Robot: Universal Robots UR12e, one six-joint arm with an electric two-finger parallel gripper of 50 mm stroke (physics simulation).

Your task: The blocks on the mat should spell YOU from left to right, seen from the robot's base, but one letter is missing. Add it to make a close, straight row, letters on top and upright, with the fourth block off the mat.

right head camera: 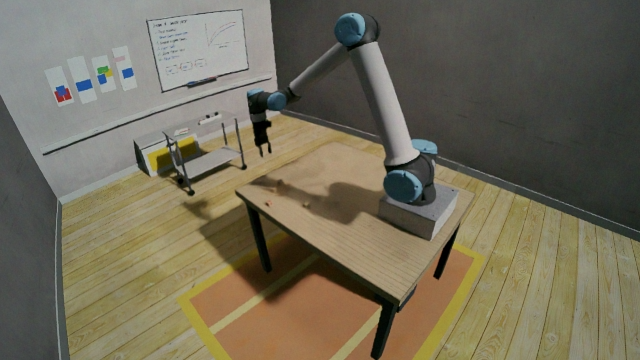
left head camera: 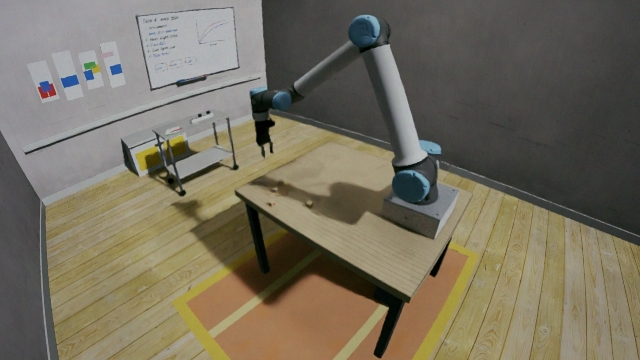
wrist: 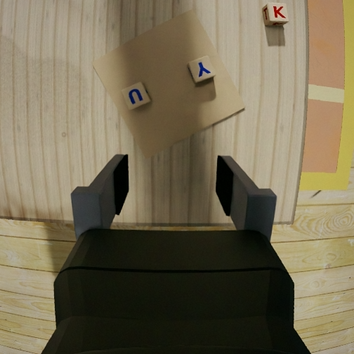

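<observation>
A thin tan mat (wrist: 170,130) lies turned on the table. On it, the wrist view shows a block with a blue Y (wrist: 201,69) at the right and a block with a blue U (wrist: 136,96) at the left, letters on top, with a gap wider than one block between them. A block with a red K (wrist: 275,14) (left head camera: 271,203) (right head camera: 268,203) lies off the mat near the table's side edge. The O block (left head camera: 309,203) (right head camera: 306,204) lies off the mat towards the base; its letter is too small to read. My gripper (wrist: 172,172) (left head camera: 268,150) (right head camera: 265,150) is open and empty, high above the table's far end.
The wooden table (left head camera: 340,235) (right head camera: 340,235) carries the arm's grey base block (left head camera: 412,215) (right head camera: 410,217) at its other end. The arm's shadow falls across the mat area. A grey cart (left head camera: 204,162) (right head camera: 212,162) stands on the floor beyond the table.
</observation>
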